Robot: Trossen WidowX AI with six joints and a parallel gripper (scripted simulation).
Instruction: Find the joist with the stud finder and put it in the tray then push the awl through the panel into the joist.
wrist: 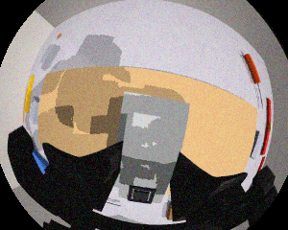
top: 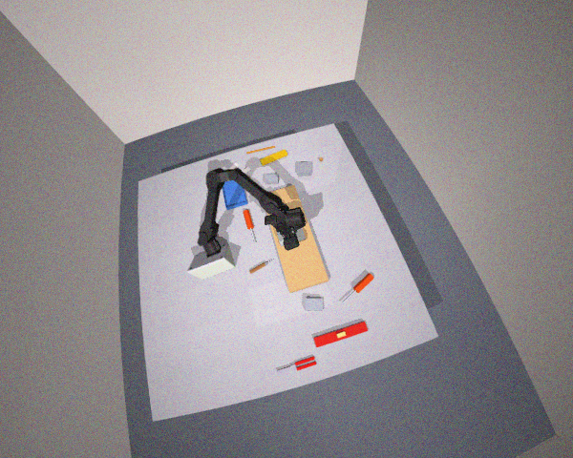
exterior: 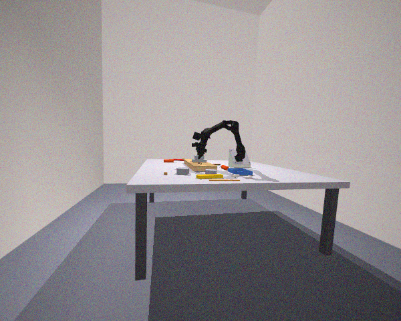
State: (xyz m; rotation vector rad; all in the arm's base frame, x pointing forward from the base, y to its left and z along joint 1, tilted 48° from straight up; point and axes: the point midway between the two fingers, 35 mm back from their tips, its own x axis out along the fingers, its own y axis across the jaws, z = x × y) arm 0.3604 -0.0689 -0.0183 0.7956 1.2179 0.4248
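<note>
My gripper tip is now 40 mm past the green light and 30 mm below it. Round my gripper tip: grey stud finder 20 mm behind, 20 mm above; then awl 180 mm behind, 70 mm to the right, 60 mm below; then blue tray 370 mm to the left, 190 mm behind, 50 mm below.
</note>
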